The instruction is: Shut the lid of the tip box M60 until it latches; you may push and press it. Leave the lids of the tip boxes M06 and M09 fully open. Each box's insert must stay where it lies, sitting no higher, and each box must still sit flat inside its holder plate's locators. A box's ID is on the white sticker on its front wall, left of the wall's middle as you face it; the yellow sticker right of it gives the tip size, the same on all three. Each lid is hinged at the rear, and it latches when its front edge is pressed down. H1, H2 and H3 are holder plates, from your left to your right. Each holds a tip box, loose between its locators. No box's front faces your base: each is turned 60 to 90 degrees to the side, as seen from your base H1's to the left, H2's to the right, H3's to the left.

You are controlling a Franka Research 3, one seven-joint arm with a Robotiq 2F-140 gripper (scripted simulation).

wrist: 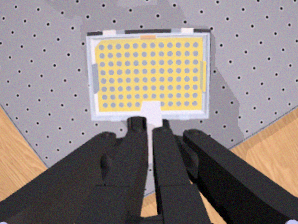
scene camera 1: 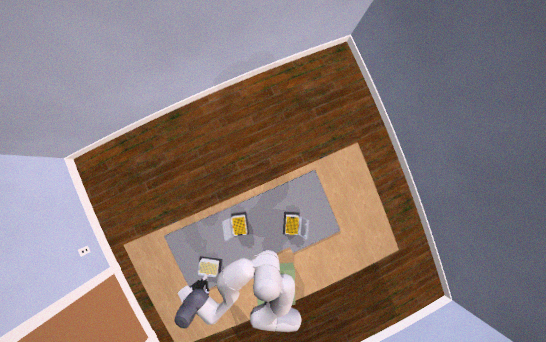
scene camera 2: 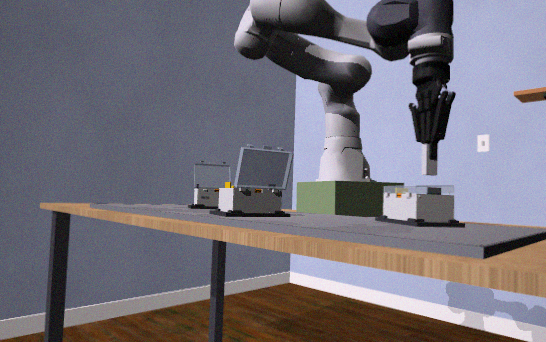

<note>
In view: the gripper (scene camera 2: 429, 175) and a tip box (scene camera 2: 431, 207).
The gripper is seen too in the wrist view (wrist: 151, 115).
</note>
